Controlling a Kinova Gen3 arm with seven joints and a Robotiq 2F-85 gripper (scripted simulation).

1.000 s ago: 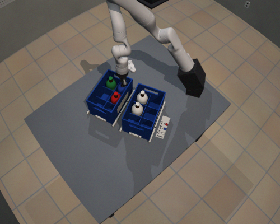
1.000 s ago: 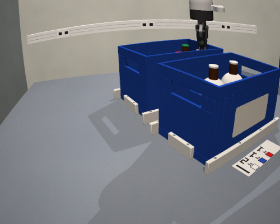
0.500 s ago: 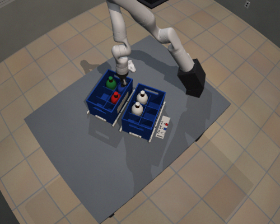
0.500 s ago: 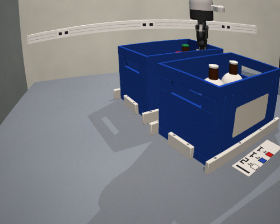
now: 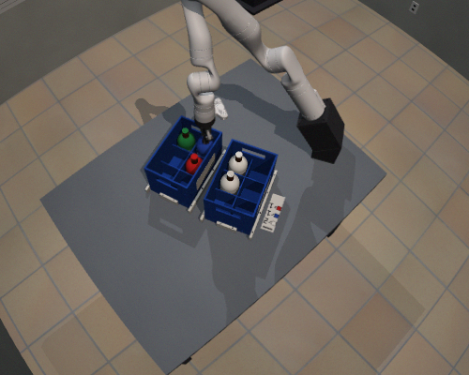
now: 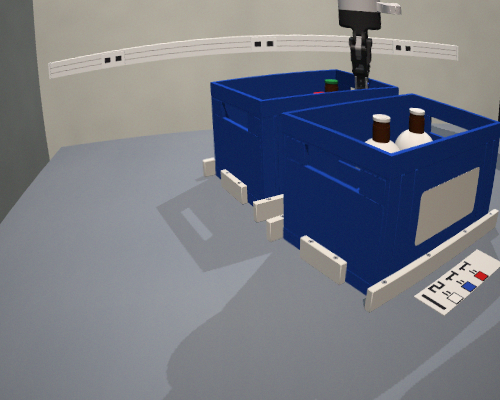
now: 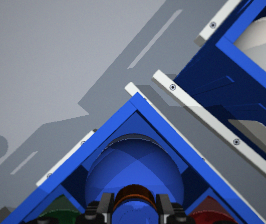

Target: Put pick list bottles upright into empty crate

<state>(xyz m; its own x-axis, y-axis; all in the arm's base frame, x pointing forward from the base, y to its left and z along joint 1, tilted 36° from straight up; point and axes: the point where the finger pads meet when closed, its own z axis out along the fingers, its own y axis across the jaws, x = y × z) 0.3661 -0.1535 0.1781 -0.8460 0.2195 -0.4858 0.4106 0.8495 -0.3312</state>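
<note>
Now: hand 7 cm above the blue-label bottle. Also, from my hand: white bottle (14 cm to the left, 8 cm below, 4 cm behind); then green-label bottle (8 cm to the right, 8 cm below, 3 cm ahead); then red-label bottle (8 cm below, 8 cm ahead, 3 cm to the left).
</note>
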